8 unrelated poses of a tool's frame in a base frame.
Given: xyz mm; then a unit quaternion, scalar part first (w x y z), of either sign.
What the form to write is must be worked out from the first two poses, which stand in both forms.
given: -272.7 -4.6 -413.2 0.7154 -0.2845 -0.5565 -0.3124
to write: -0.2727 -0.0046 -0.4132 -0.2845 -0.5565 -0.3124 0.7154
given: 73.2 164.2 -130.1 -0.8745 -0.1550 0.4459 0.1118
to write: 0.0732 0.1642 -0.1301 0.1550 -0.4459 -0.1118 0.8745
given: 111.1 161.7 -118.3 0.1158 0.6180 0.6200 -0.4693
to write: 0.1111 0.1617 -0.1183 0.6180 0.6200 -0.4693 0.1158
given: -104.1 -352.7 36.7 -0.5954 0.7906 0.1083 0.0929
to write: -0.1041 -0.3527 0.0367 -0.7906 -0.1083 -0.0929 0.5954
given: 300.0 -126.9 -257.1 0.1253 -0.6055 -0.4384 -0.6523
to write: 0.3000 -0.1269 -0.2571 -0.6055 -0.4384 -0.6523 0.1253
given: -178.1 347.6 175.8 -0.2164 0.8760 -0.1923 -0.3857
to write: -0.1781 0.3476 0.1758 -0.8760 0.1923 0.3857 0.2164
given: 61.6 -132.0 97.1 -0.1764 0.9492 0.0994 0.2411
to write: 0.0616 -0.1320 0.0971 -0.9492 -0.0994 -0.2411 0.1764
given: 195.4 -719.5 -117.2 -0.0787 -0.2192 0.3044 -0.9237
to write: 0.1954 -0.7195 -0.1172 0.2192 -0.3044 0.9237 0.0787
